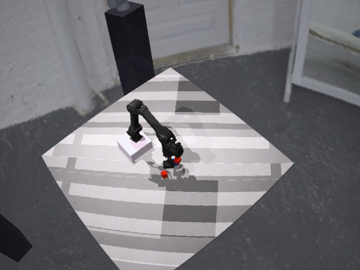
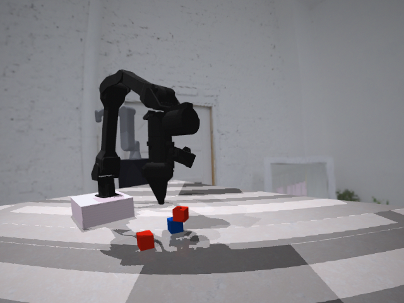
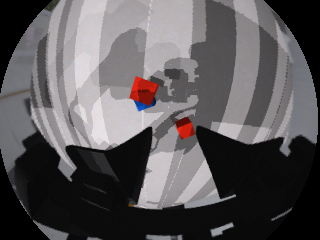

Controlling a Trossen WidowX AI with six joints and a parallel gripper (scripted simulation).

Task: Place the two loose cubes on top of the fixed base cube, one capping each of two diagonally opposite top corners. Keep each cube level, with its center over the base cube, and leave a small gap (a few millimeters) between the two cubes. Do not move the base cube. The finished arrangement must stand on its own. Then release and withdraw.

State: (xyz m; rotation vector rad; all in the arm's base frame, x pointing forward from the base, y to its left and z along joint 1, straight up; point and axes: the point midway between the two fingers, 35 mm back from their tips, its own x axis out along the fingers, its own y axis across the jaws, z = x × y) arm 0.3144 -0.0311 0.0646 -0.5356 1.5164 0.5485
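The blue base cube lies 80 mm below my gripper tip, 60 mm to the left of it and 10 mm behind it.
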